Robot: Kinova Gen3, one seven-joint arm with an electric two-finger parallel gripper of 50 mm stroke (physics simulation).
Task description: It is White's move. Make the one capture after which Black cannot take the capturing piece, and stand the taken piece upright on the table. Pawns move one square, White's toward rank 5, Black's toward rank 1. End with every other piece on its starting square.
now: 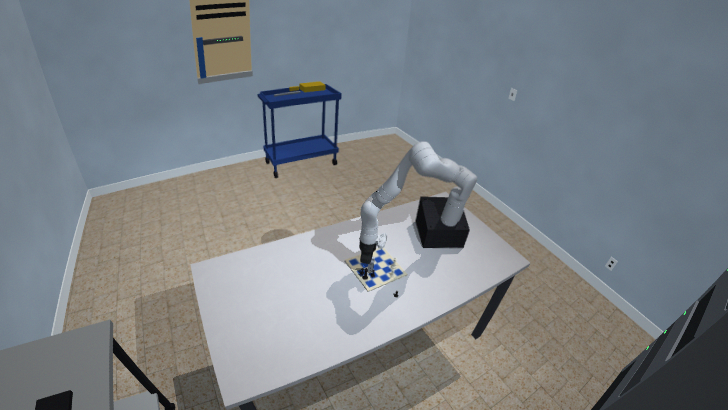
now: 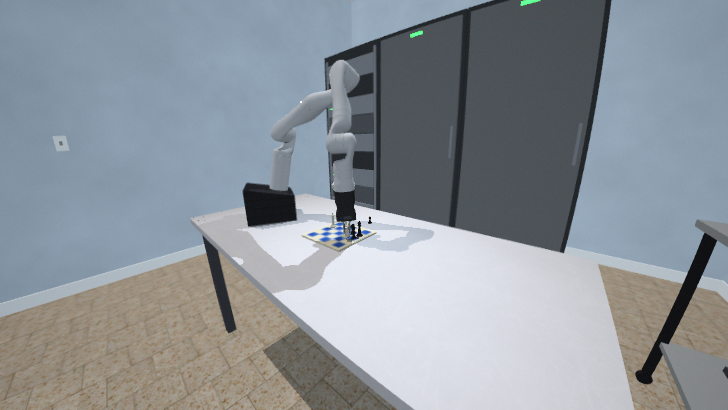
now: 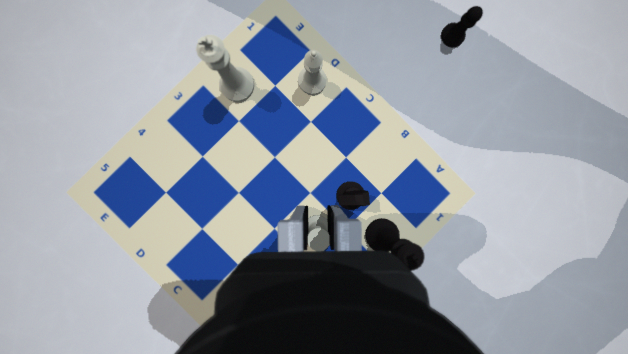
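Pixels of known places: gripper, between the fingertips: (image 1: pixel 370 269) (image 2: pixel 347 232) (image 3: pixel 317 220); arm's base, origin of its link: (image 1: pixel 449 219) (image 2: pixel 278 189).
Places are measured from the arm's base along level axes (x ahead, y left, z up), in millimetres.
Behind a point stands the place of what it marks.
Note:
My gripper (image 3: pixel 317 220) @(x 474, y 59, z -123 mm) (image 1: pixel 369 268) @(x 474, y 59, z -123 mm) (image 2: pixel 346 229) @(x 474, y 59, z -123 mm) points down over the board (image 3: pixel 462 193) @(x 531, y 157, z -133 mm) (image 1: pixel 370 283) @(x 508, y 129, z -134 mm) (image 2: pixel 338 244) @(x 520, y -23, z -133 mm), shut on a white round-topped piece (image 3: pixel 318 239) @(x 480, y 53, z -100 mm), apparently the rook, at about B3. Whether its base touches the board is unclear. A black knight-like piece (image 3: pixel 352 195) @(x 472, y 87, z -97 mm) stands on B2, close beside the right finger. A tall black piece (image 3: pixel 382 234) @(x 509, y 88, z -117 mm) stands on A2. The white king (image 3: pixel 236 84) @(x 365, y 76, z -118 mm) (image 2: pixel 332 220) @(x 360, y 72, z -103 mm) is on E2 and a small white piece (image 3: pixel 312 80) @(x 395, y 119, z -120 mm) on D1. A black pawn (image 3: pixel 453 35) @(x 433, y 229, z -132 mm) (image 1: pixel 395 293) @(x 435, y 237, z -118 mm) (image 2: pixel 369 220) @(x 433, y 231, z -126 mm) stands upright on the table. The gripper body hides A3.
The white table (image 1: pixel 264 315) @(x 1002, y 134, z -140 mm) (image 2: pixel 433 305) @(x 934, y -70, z -139 mm) (image 3: pixel 50 75) @(x 259, y -29, z -140 mm) carries the board and the arm's black base block (image 1: pixel 442 229) @(x 70, y 40, z -14 mm) (image 2: pixel 268 204) @(x 99, y -101, z -44 mm). A blue cart (image 1: pixel 300 151) stands behind the table, and dark cabinets (image 2: pixel 420 122) stand along the wall.

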